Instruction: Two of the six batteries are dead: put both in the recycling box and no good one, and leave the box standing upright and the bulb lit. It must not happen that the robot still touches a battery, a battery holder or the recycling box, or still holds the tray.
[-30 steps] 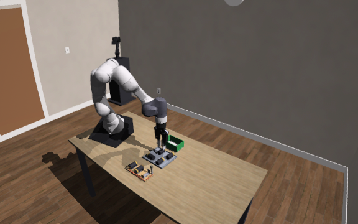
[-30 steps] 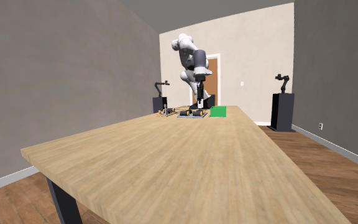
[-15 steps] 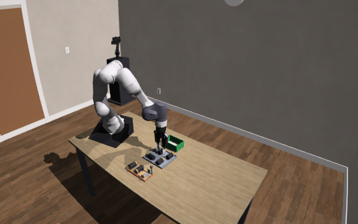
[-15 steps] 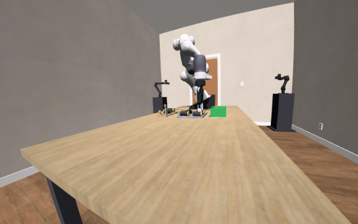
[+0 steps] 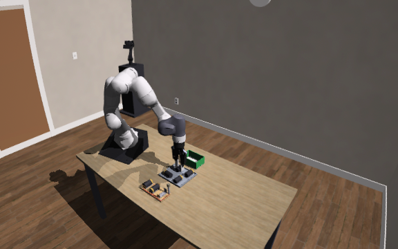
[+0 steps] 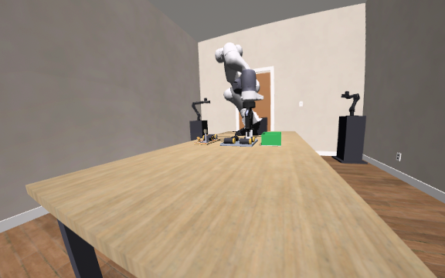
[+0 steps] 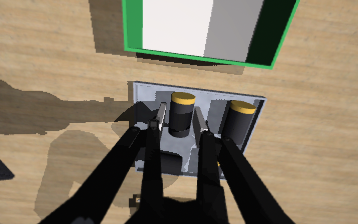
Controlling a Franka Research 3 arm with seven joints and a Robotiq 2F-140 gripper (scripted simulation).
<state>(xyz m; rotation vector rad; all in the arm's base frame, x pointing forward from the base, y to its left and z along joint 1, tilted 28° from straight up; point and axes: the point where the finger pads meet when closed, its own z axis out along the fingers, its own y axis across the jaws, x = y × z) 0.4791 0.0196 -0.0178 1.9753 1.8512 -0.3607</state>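
The bulb lies 100 mm ahead of my hand, 240 mm to the right of it and 40 mm above it. Also, from my hand: green recycling box: 20 mm ahead, 130 mm to the left, 30 mm below; grey tray: 20 mm ahead, 50 mm to the right, 40 mm below.
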